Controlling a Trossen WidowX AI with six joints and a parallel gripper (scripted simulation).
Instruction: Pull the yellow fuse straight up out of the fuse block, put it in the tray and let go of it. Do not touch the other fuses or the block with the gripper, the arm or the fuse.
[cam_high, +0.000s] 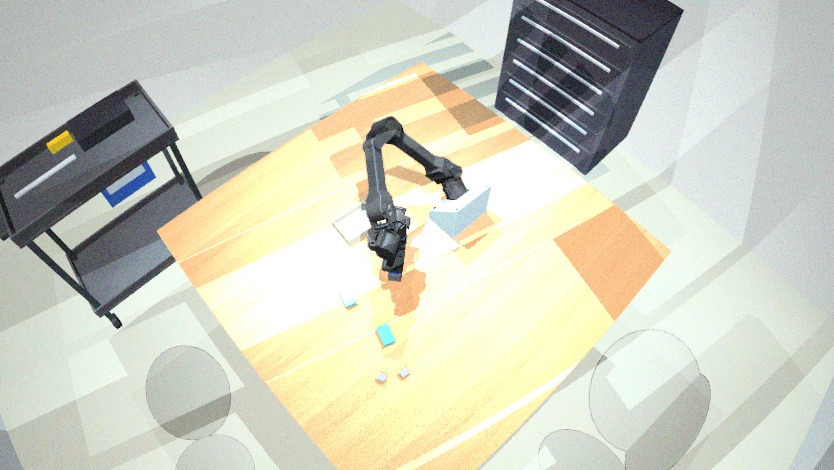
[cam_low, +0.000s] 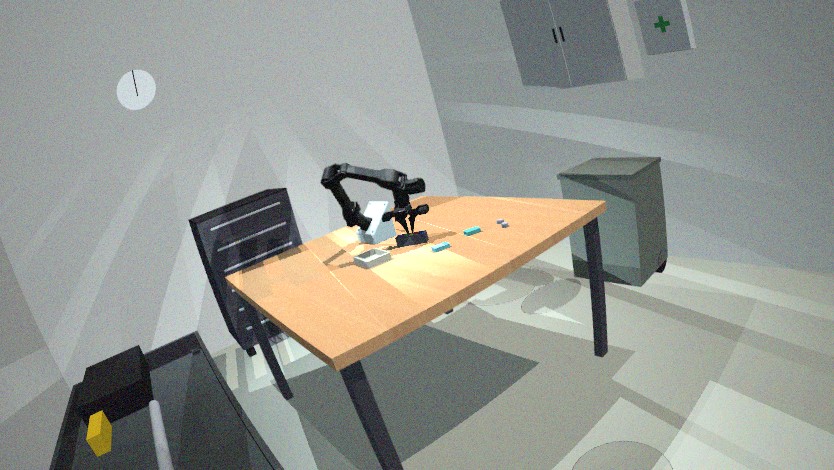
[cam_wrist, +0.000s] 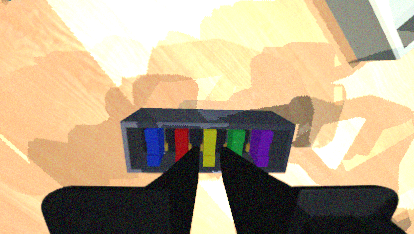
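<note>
Right now the yellow fuse is 20 mm below my gripper tip. Also, from my gripper tip: red fuse: 10 mm ahead, 10 mm to the left, 20 mm below; green fuse: 10 mm behind, 10 mm to the right, 20 mm below; blue fuse: 30 mm ahead, 30 mm to the left, 20 mm below.
</note>
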